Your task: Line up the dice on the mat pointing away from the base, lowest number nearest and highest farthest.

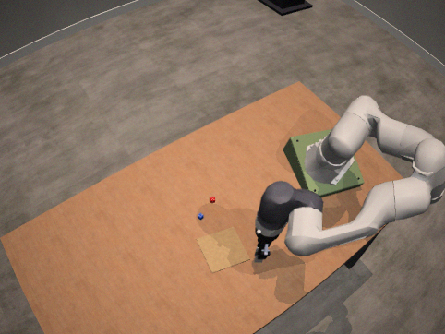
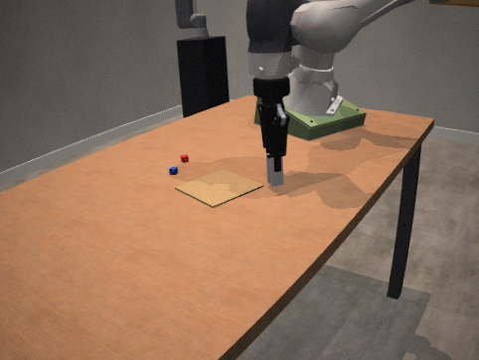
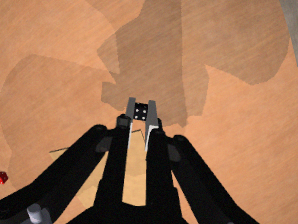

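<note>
Right now the tan mat is 8 cm ahead of my hand, 10 cm to the right of it and 3 cm below it. The rest, counted from my hand: red die (1 cm behind, 28 cm to the right, 3 cm below); then blue die (6 cm ahead, 25 cm to the right, 3 cm below); then black die (3 cm below).
</note>
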